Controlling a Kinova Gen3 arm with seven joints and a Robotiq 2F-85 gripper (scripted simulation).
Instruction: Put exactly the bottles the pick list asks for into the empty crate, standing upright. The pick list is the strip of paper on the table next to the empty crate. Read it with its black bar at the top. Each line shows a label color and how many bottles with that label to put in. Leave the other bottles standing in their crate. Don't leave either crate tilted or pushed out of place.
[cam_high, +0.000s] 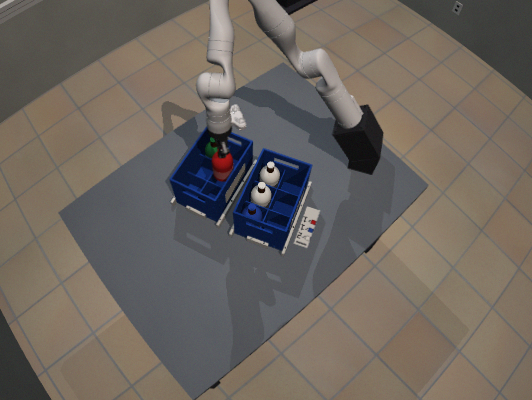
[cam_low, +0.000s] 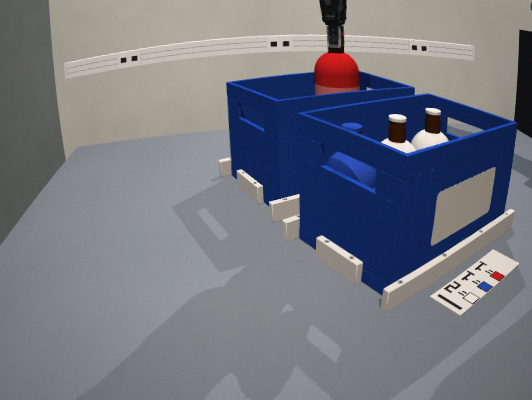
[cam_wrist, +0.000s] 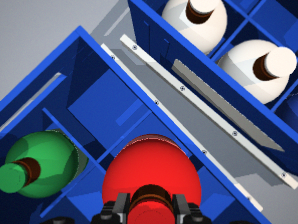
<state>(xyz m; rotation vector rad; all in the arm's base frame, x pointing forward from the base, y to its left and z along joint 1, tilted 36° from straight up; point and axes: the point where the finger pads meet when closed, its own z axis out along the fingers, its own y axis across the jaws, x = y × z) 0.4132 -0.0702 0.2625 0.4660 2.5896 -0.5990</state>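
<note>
Now: hand 70 mm above the red-label bottle. From my hand the other things lie so: white bottle: 180 mm below, 120 mm behind, 110 mm to the left; then green-label bottle: 180 mm below, 110 mm to the right, 50 mm behind; then blue-label bottle: 180 mm to the left, 180 mm below, 40 mm ahead.
</note>
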